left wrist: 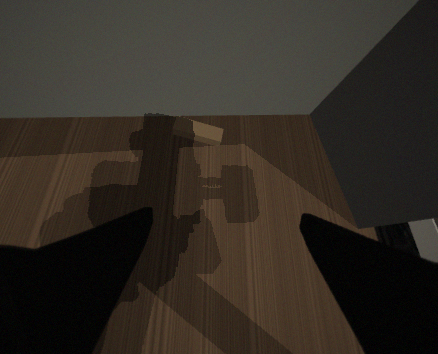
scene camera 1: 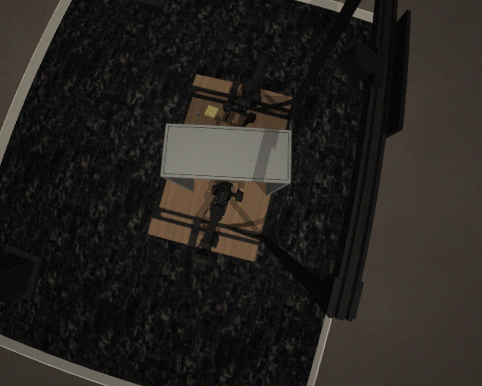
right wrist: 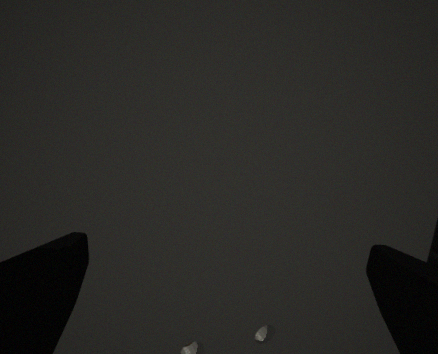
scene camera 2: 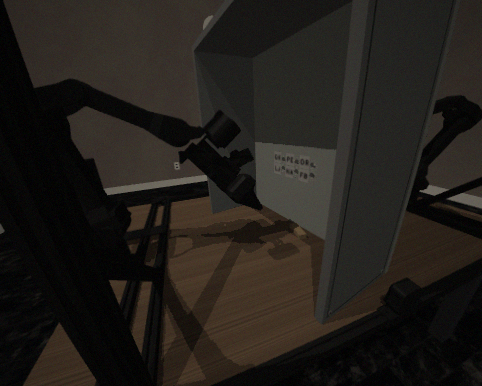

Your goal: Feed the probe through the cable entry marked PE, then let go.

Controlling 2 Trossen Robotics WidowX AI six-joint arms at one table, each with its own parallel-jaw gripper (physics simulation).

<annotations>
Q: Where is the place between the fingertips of the left gripper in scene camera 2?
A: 254, 204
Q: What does the right gripper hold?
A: Nothing.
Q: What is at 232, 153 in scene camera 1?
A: A cabinet roof.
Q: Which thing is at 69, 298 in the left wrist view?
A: The left gripper.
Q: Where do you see a tan probe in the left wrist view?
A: At 183, 127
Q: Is the left gripper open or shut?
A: Open.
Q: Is the right gripper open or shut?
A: Open.
</annotations>
